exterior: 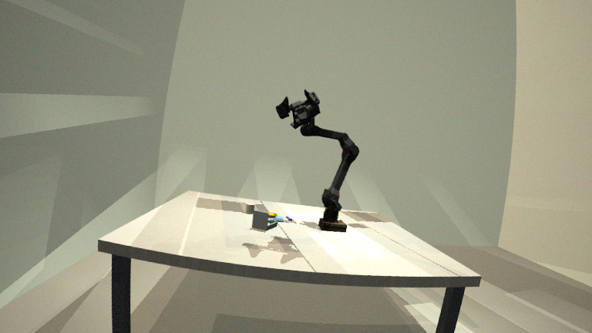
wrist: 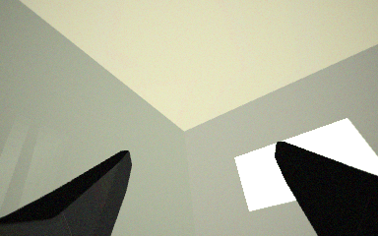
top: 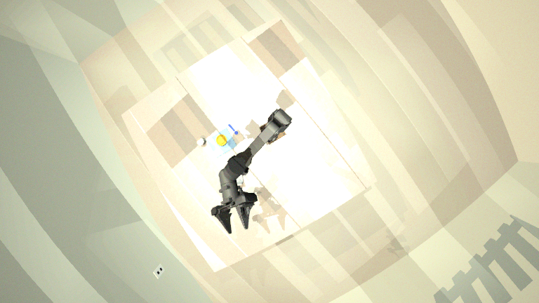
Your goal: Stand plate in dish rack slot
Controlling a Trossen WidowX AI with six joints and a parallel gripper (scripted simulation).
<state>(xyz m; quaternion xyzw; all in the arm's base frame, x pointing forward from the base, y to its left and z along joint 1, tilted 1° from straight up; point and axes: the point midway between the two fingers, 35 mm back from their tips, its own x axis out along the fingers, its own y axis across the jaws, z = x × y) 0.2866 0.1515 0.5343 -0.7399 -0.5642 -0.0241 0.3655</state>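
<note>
The yellow round plate lies 30 mm behind my gripper tip, 340 mm to the right of it and 580 mm below it. The rest, counted from my gripper tip: light blue mat 10 mm behind, 320 mm to the right, 590 mm below.
</note>
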